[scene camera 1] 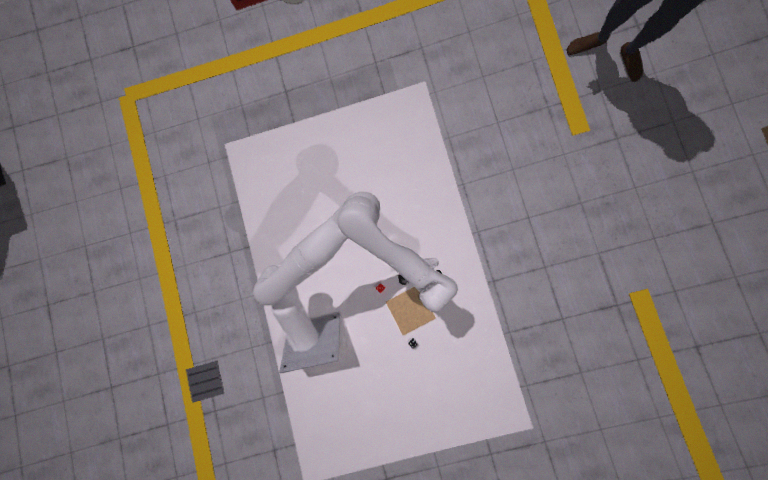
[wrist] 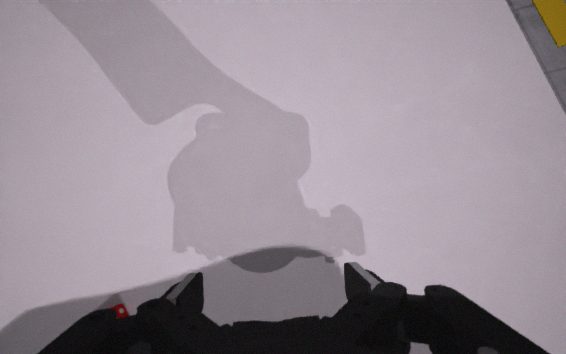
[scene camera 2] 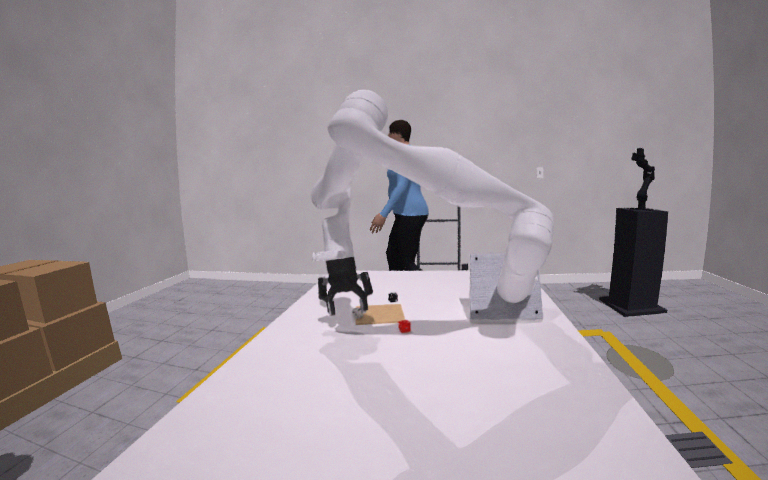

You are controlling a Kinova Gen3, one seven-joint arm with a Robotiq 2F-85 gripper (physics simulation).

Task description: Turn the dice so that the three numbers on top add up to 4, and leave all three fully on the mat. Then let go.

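Seen in the pictures: gripper, fingertip midpoint: (wrist: 274, 283) (scene camera 2: 348, 314); arm's base, origin of the base link: (scene camera 1: 305, 339) (scene camera 2: 513, 287).
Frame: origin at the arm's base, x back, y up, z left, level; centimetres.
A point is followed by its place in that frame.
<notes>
The red die (scene camera 1: 380, 288) @[x -31.0, y -5.9, z 7.4 cm] (scene camera 2: 404, 326) @[x -30.9, y -6.6, z 8.9 cm] (wrist: 121, 311) @[x -31.9, y -7.8, z 8.6 cm] sits on the white table off the tan mat (scene camera 1: 408, 316) @[x -36.9, y -8.0, z -6.1 cm] (scene camera 2: 385, 314) @[x -36.6, y -8.0, z -3.1 cm]. In the wrist view one white pip shows on it, and a finger linkage partly covers it. The black die (scene camera 1: 412, 343) @[x -34.9, y -6.0, z -15.4 cm] (scene camera 2: 393, 297) @[x -34.7, y -6.8, z -14.5 cm] sits off the mat on the opposite side; its top number is too small to read. A greyish die (scene camera 2: 357, 312) @[x -44.3, y -6.0, z 0.3 cm] shows by a fingertip at the mat's left edge in scene camera 2; I cannot tell whether it is fully on the mat. My gripper (scene camera 2: 346, 311) @[x -45.6, y -3.5, z 7.8 cm] (wrist: 274, 283) @[x -45.6, y -3.5, z 7.8 cm] is open and empty, pointing down low beside the mat.
The arm's base plate (scene camera 1: 325, 353) @[x -7.0, y 5.6, z -6.1 cm] (scene camera 2: 480, 283) @[x -9.2, y 1.0, z -2.2 cm] is bolted to the white table (scene camera 1: 396, 407) @[x -20.8, y -8.4, z -35.1 cm] (scene camera 2: 283, 418) @[x -51.3, y -8.4, z 45.4 cm]. The forearm and wrist hang over part of the mat in scene camera 1. A person (scene camera 2: 408, 195) stands beyond the table. Cardboard boxes (scene camera 2: 56, 316) are stacked at the left.
</notes>
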